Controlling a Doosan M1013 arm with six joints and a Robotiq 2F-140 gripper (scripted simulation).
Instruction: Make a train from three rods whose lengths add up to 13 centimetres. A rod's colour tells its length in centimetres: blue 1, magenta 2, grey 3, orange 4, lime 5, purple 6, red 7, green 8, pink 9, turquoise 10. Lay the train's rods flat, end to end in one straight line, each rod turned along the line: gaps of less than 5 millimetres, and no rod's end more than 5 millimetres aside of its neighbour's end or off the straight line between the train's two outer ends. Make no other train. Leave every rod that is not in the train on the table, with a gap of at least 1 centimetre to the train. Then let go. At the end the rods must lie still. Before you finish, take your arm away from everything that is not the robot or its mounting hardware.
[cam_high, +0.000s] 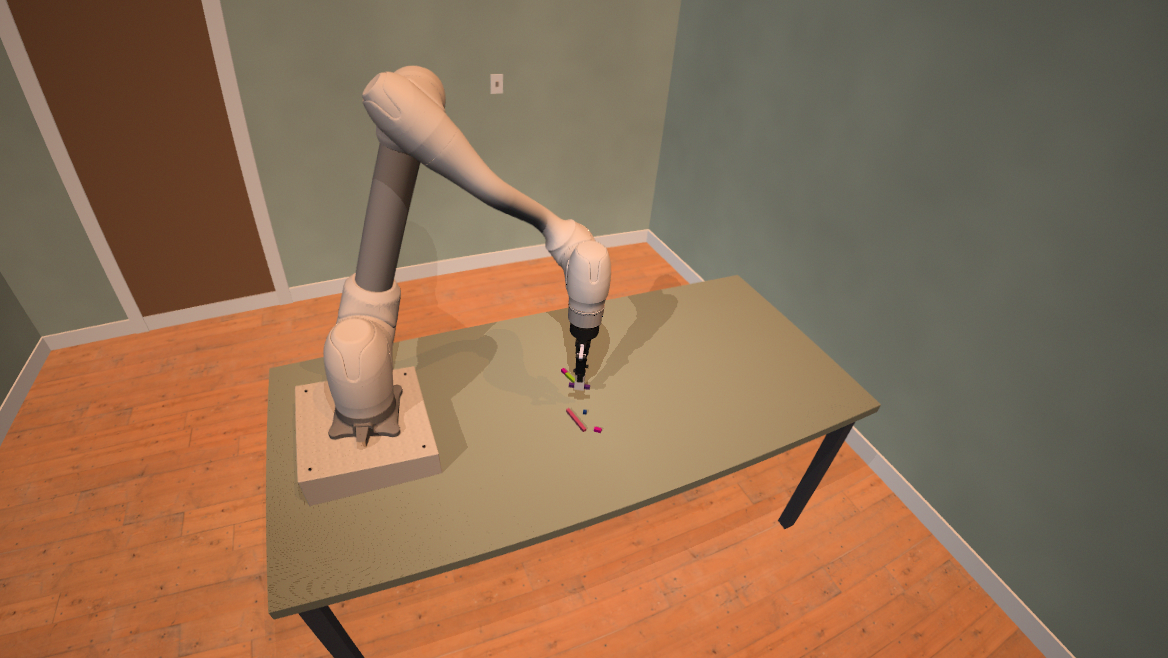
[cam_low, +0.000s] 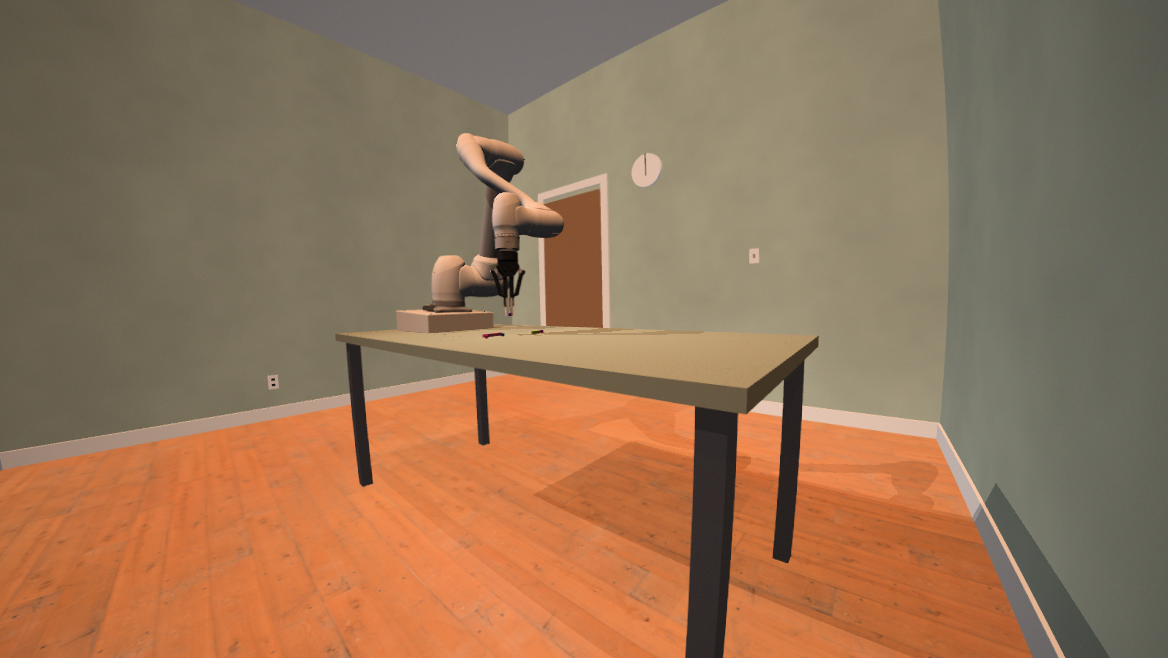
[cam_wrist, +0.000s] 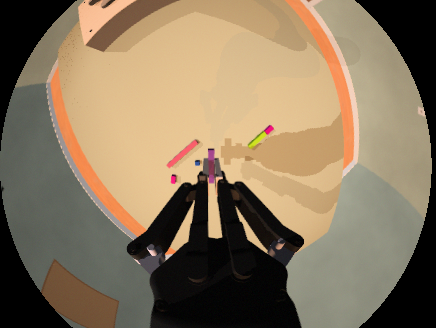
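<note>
The lime rod is 110 mm to the left of my hand and 100 mm below it. Also, from my hand: blue rod (10 mm ahead, 40 mm to the right, 100 mm below); pink rod (20 mm behind, 60 mm to the right, 100 mm below); purple rod (30 mm below).
</note>
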